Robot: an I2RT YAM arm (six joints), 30 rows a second.
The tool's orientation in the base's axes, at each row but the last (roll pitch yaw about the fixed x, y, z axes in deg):
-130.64, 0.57, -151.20
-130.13, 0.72, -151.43
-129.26, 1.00, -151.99
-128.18, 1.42, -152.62
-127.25, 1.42, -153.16
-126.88, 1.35, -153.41
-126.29, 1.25, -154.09
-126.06, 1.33, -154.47
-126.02, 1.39, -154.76
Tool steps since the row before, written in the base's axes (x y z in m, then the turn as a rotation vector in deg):
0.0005, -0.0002, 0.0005, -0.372, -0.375, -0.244
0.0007, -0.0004, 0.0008, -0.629, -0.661, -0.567
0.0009, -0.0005, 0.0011, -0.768, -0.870, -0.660
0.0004, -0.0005, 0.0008, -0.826, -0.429, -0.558
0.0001, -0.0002, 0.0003, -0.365, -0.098, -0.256
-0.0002, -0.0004, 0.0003, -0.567, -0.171, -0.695
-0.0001, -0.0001, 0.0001, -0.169, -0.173, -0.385
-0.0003, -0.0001, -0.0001, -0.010, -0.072, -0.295
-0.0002, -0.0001, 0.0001, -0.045, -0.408, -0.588
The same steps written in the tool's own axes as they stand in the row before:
-0.0003, -0.0006, 0.0000, 0.509, 0.084, 0.269
-0.0004, -0.0010, 0.0000, 0.876, 0.245, 0.572
-0.0006, -0.0014, 0.0000, 1.098, 0.238, 0.721
-0.0001, -0.0010, 0.0000, 0.944, 0.420, 0.331
0.0000, -0.0004, 0.0000, 0.376, 0.243, 0.088
0.0004, -0.0004, 0.0000, 0.600, 0.605, 0.328
0.0001, -0.0001, 0.0000, 0.236, 0.258, 0.291
0.0003, 0.0001, 0.0000, 0.047, 0.202, 0.222
0.0002, -0.0001, -0.0001, 0.229, 0.265, 0.626

